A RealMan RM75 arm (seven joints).
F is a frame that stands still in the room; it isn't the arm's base.
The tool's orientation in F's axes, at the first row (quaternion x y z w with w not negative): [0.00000, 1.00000, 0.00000, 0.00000]
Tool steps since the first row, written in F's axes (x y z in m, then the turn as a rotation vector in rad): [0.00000, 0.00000, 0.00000, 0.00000, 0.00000, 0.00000]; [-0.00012, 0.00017, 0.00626, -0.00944, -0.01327, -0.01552]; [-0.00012, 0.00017, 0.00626, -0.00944, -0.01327, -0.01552]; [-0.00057, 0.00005, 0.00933, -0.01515, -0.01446, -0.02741]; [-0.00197, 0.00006, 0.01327, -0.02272, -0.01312, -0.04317]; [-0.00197, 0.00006, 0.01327, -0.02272, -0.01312, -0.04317]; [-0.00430, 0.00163, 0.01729, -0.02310, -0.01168, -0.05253]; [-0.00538, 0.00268, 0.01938, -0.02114, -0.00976, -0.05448]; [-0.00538, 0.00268, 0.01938, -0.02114, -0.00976, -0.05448]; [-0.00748, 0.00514, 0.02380, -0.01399, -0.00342, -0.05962]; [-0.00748, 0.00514, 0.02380, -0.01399, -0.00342, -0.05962]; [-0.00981, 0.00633, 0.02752, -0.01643, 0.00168, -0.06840]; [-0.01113, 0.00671, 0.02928, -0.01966, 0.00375, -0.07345]
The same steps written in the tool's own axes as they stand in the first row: [0.00000, 0.00000, 0.00000, 0.00000, 0.00000, 0.00000]; [0.00012, 0.00017, -0.00626, 0.00944, -0.01327, 0.01552]; [0.00012, 0.00017, -0.00626, 0.00944, -0.01327, 0.01552]; [0.00057, 0.00005, -0.00933, 0.01515, -0.01446, 0.02741]; [0.00197, 0.00006, -0.01327, 0.02272, -0.01312, 0.04317]; [0.00197, 0.00006, -0.01327, 0.02272, -0.01312, 0.04317]; [0.00430, 0.00163, -0.01729, 0.02310, -0.01168, 0.05253]; [0.00538, 0.00268, -0.01938, 0.02114, -0.00976, 0.05448]; [0.00538, 0.00268, -0.01938, 0.02114, -0.00976, 0.05448]; [0.00748, 0.00514, -0.02380, 0.01399, -0.00342, 0.05962]; [0.00748, 0.00514, -0.02380, 0.01399, -0.00342, 0.05962]; [0.00981, 0.00633, -0.02752, 0.01643, 0.00168, 0.06840]; [0.01113, 0.00671, -0.02928, 0.01966, 0.00375, 0.07345]
